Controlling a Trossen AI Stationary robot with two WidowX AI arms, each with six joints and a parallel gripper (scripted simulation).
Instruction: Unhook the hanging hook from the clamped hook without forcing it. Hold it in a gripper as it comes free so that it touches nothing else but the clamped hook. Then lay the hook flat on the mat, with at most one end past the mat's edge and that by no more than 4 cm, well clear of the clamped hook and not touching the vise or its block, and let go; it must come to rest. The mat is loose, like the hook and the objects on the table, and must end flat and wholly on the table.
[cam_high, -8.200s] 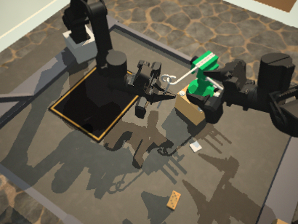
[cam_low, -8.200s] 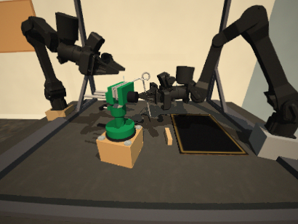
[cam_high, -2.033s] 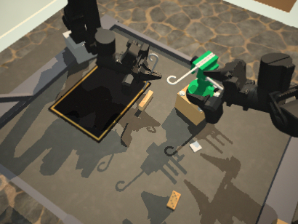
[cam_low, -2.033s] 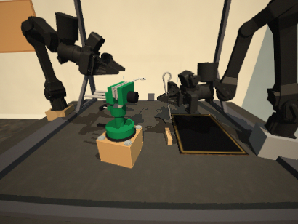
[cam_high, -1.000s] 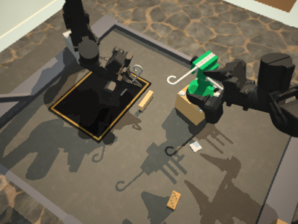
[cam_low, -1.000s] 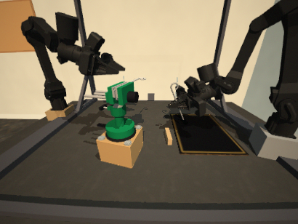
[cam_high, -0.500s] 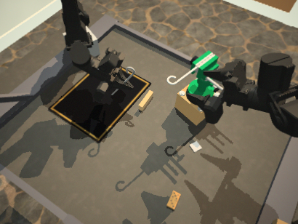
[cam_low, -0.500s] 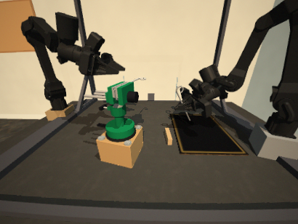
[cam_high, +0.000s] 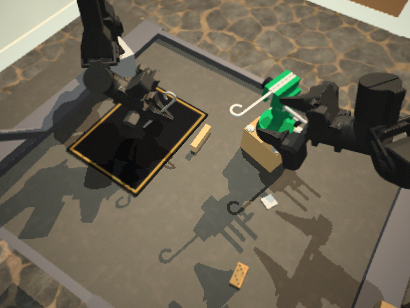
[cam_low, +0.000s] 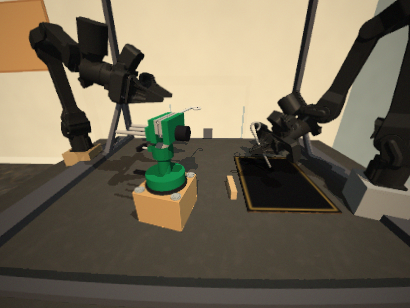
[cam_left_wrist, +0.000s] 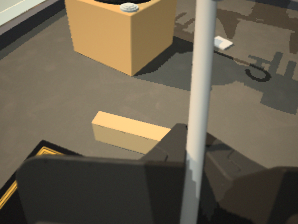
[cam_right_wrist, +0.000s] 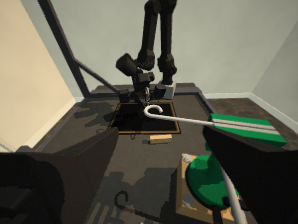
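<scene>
The black mat lies 120 mm below my left hand, 60 mm to the left of it and 30 mm behind it. Also, from my left hand: wooden bar (100 mm below, 80 mm ahead, 70 mm to the right); then vise block (200 mm to the right, 200 mm ahead, 80 mm below).
</scene>
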